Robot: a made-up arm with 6 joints.
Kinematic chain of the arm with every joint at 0, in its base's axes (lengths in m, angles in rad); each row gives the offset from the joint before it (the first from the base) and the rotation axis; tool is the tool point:
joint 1: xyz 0 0 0.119 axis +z
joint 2: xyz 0 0.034 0 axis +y
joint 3: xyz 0 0 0.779 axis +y
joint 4: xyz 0 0 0.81 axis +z
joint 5: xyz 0 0 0 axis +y
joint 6: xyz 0 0 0.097 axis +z
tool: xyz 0 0 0
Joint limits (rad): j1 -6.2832..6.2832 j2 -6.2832..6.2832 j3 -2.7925..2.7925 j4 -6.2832..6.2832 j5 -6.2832..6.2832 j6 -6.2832..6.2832
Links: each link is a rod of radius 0.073 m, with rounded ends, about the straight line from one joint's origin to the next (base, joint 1, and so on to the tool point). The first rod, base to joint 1, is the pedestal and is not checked.
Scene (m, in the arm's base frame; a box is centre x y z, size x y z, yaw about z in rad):
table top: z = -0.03
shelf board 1: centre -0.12 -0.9 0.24 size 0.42 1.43 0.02 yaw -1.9
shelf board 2: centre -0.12 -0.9 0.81 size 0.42 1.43 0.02 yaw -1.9
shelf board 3: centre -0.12 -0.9 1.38 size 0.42 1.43 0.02 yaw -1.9
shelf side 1: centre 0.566 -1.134 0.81 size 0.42 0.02 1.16 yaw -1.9
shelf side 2: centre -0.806 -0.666 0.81 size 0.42 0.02 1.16 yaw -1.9
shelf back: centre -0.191 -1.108 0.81 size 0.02 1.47 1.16 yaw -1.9
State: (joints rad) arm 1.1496 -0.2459 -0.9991 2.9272 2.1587 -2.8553
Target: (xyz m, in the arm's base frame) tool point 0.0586 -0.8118 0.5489
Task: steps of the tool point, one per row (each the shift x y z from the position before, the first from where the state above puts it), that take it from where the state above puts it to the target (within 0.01 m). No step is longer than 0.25 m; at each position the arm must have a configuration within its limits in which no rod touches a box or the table.
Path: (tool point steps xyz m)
1: 0.2335 0.0197 0.0342
2: 0.2020 0.0804 0.0232
3: 0.1545 0.1255 0.0122
4: 0.0973 0.1511 0.0013
5: -0.0073 -0.0634 -0.2076
6: -0.0359 -0.0126 -0.1920
7: -0.0509 0.0301 -0.1643
8: -0.0333 -0.1578 0.0133
9: -0.0738 -0.1558 -0.0133

